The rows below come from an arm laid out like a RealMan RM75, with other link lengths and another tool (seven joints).
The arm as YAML. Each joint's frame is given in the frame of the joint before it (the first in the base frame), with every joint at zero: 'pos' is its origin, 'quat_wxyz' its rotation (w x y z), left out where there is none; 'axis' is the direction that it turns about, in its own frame. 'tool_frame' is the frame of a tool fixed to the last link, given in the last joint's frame.
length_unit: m
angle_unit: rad
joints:
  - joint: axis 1
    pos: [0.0, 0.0, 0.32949]
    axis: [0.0, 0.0, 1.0]
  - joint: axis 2
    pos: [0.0, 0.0, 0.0]
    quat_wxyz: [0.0, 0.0, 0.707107, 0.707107]
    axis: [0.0, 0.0, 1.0]
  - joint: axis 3
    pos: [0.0, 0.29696, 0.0]
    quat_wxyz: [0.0, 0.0, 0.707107, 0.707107]
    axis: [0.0, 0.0, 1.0]
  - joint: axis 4
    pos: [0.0, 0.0, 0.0]
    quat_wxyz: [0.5, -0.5, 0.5, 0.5]
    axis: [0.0, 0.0, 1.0]
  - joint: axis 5
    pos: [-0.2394, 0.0, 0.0]
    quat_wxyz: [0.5, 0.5, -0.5, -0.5]
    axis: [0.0, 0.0, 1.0]
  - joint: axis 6
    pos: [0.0, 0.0, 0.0]
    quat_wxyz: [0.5, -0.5, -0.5, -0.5]
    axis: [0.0, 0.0, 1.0]
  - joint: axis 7
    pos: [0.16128, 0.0, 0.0]
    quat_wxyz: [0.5, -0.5, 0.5, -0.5]
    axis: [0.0, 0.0, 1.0]
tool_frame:
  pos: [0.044, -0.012, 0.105]
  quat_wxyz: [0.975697, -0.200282, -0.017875, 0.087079]
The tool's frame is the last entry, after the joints.
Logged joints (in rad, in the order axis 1, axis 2, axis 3, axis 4, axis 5, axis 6, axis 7), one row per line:
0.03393, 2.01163, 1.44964, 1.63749, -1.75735, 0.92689, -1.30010
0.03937, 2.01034, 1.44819, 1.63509, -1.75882, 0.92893, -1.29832
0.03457, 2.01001, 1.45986, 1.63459, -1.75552, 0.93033, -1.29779
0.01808, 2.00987, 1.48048, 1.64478, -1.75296, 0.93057, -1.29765
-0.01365, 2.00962, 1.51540, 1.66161, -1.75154, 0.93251, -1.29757
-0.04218, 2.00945, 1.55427, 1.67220, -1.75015, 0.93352, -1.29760
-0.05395, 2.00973, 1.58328, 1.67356, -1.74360, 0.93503, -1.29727
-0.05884, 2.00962, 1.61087, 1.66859, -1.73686, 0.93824, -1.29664
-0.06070, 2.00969, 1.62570, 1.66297, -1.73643, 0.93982, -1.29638
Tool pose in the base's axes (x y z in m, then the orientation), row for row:
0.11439, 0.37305, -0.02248, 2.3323, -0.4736, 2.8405
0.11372, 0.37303, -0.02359, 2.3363, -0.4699, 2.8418
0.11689, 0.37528, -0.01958, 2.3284, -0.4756, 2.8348
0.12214, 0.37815, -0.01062, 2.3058, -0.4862, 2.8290
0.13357, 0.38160, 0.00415, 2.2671, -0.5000, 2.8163
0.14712, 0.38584, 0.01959, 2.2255, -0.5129, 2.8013
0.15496, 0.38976, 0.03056, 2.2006, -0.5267, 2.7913
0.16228, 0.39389, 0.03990, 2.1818, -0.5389, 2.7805
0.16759, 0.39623, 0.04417, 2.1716, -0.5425, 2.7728
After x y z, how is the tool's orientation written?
As angles about the fixed x, y, z axes (roll, pitch, yaw), in radians.
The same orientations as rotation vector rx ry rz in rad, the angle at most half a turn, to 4 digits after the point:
-0.6453, -2.4903, -1.1762
-0.6413, -2.4958, -1.1713
-0.6545, -2.4864, -1.1829
-0.6717, -2.4655, -1.2122
-0.7035, -2.4333, -1.2641
-0.7389, -2.3996, -1.3205
-0.7637, -2.3727, -1.3527
-0.7874, -2.3500, -1.3778
-0.8015, -2.3405, -1.3929

